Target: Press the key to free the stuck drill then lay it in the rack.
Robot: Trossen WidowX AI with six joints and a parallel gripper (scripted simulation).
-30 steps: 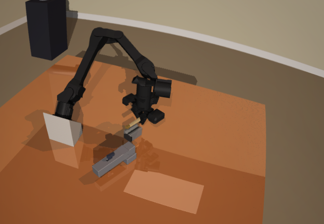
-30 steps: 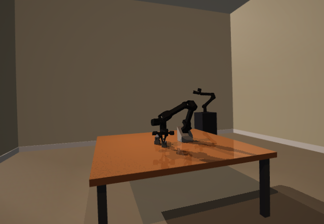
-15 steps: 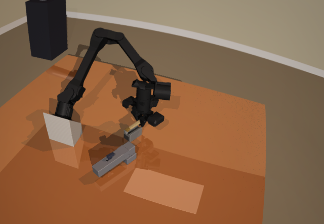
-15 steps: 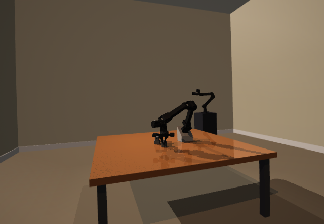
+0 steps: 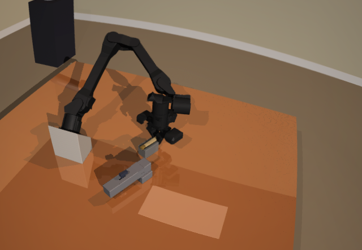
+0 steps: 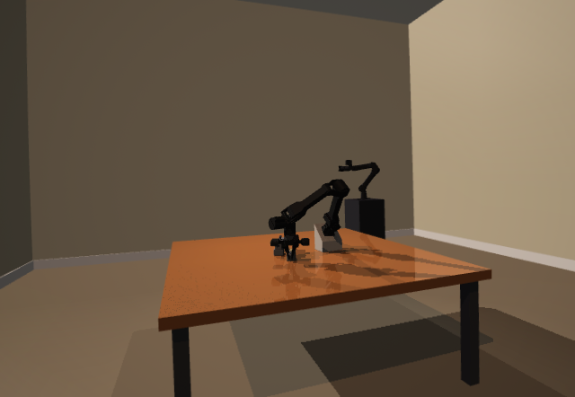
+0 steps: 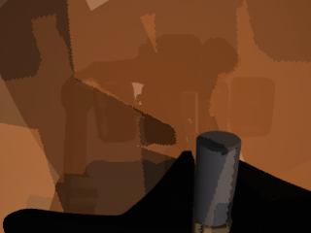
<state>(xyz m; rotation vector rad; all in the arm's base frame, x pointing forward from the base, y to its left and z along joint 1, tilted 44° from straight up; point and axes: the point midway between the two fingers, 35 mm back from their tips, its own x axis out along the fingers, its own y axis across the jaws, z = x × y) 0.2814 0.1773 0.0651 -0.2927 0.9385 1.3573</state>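
The drill lies 4 cm to the right of my gripper tip, 3 cm above it and 2 cm behind it. From my gripper tip the other things lie so: grey housing 23 cm to the right, 3 cm above, 2 cm behind; then rack 5 cm to the right, 2 cm behind, 1 cm above; then dark key 25 cm to the right, 4 cm above, 3 cm behind.
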